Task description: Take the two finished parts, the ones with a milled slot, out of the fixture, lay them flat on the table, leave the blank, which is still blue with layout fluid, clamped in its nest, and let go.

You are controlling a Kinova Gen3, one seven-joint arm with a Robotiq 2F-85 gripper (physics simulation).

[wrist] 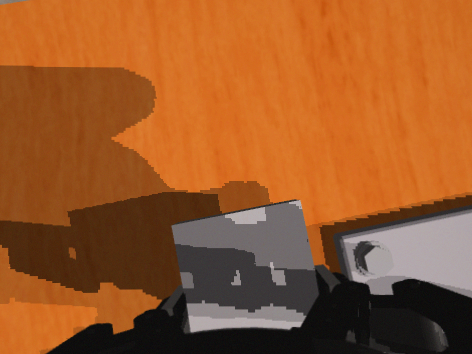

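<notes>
My gripper is shut on a grey metal block, held between the two black fingers at the bottom centre of the wrist view. The block's flat grey face shows, with patches of shadow on it. No slot shows on this face, and the block's lower part is hidden by the gripper. At the right, the fixture shows in part as a pale metal plate with a hex bolt at its corner. The nests and the other parts do not show. The block appears above the wooden table, left of the plate.
Dark shadows of the arm and gripper fall on the table at the left and beside the block. The pale plate's edge runs from the bolt corner toward the right border. A small grey strip shows at the top left corner, past the table's edge.
</notes>
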